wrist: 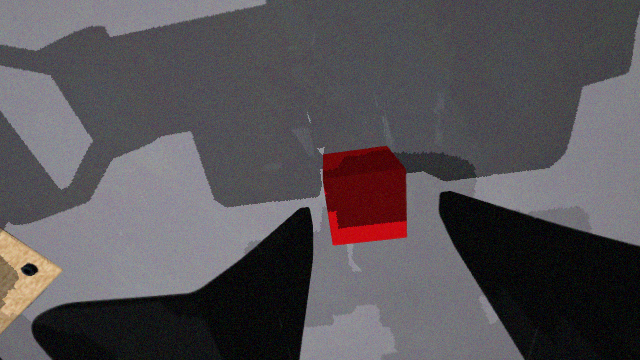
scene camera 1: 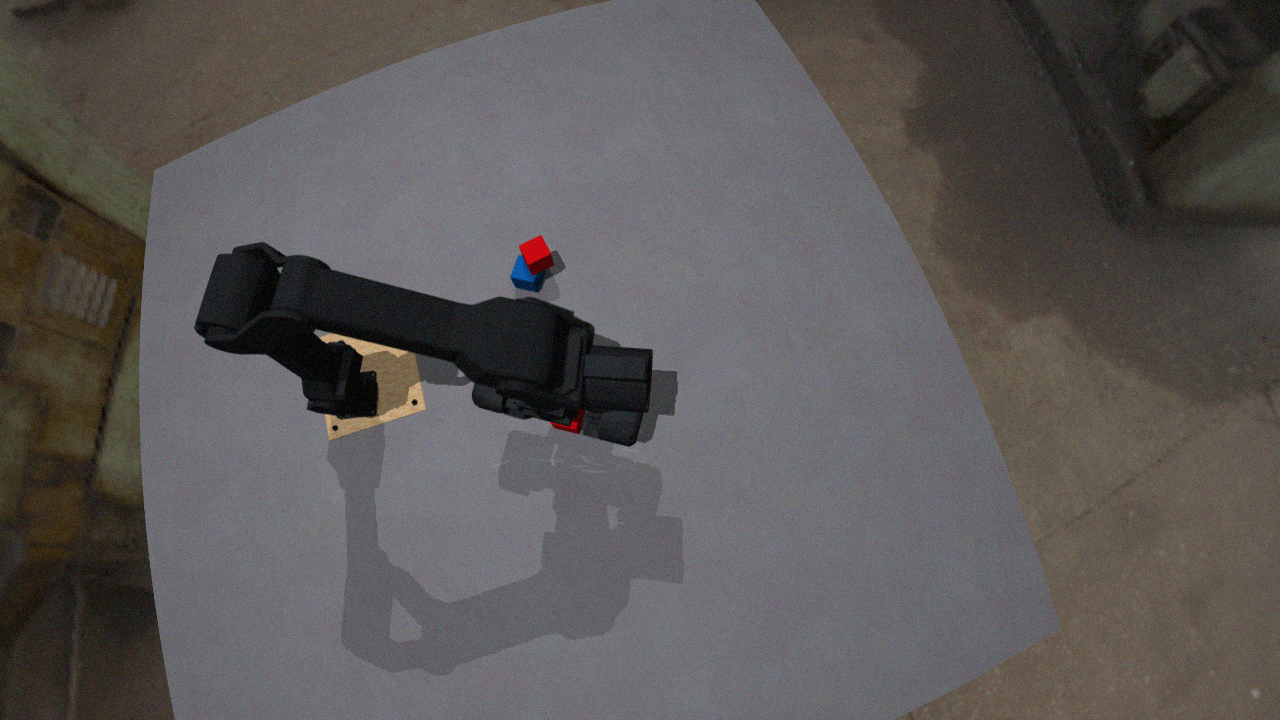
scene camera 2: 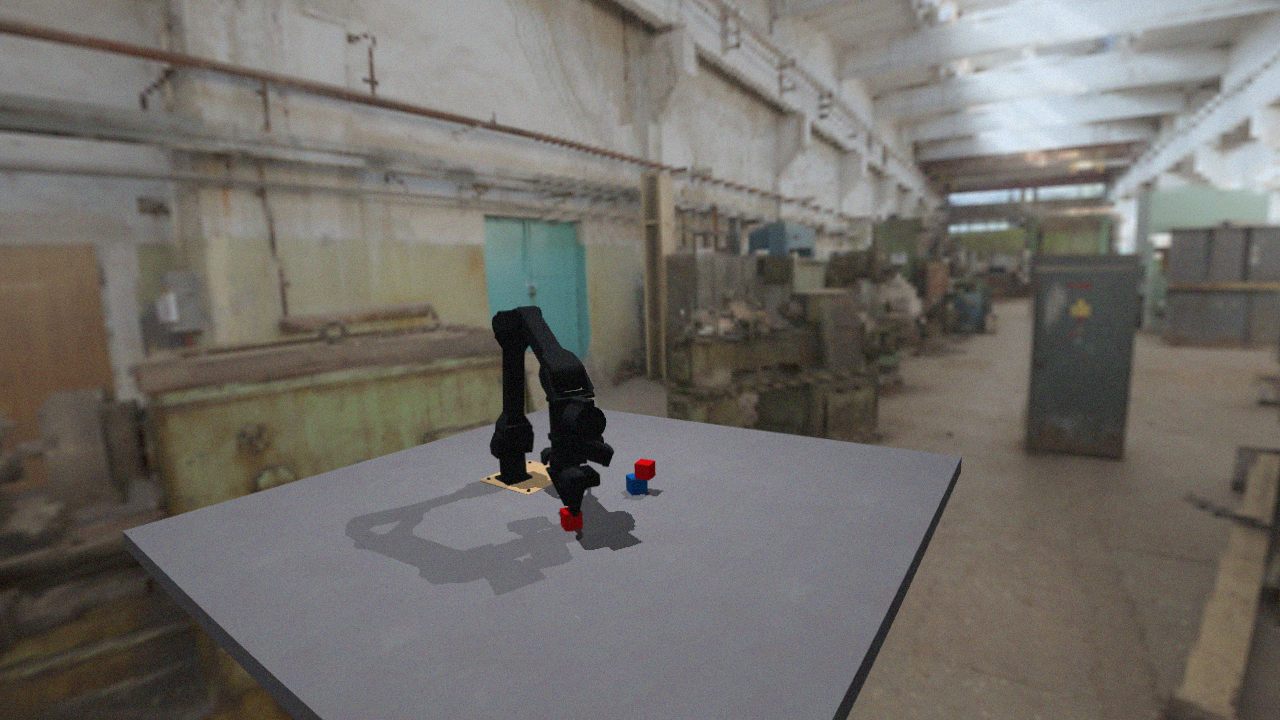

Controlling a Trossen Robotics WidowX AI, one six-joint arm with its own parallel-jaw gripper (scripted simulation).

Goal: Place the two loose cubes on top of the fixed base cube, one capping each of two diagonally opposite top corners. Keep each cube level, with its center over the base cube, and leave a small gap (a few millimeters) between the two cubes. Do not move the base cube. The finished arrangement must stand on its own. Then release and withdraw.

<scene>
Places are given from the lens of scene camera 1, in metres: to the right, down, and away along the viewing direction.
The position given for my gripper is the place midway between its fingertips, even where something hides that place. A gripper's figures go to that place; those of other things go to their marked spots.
my gripper (scene camera 1: 568, 414): -0.09, 0.07, 0.70
blue cube (scene camera 1: 521, 276): -0.16, -0.11, 0.75
</scene>
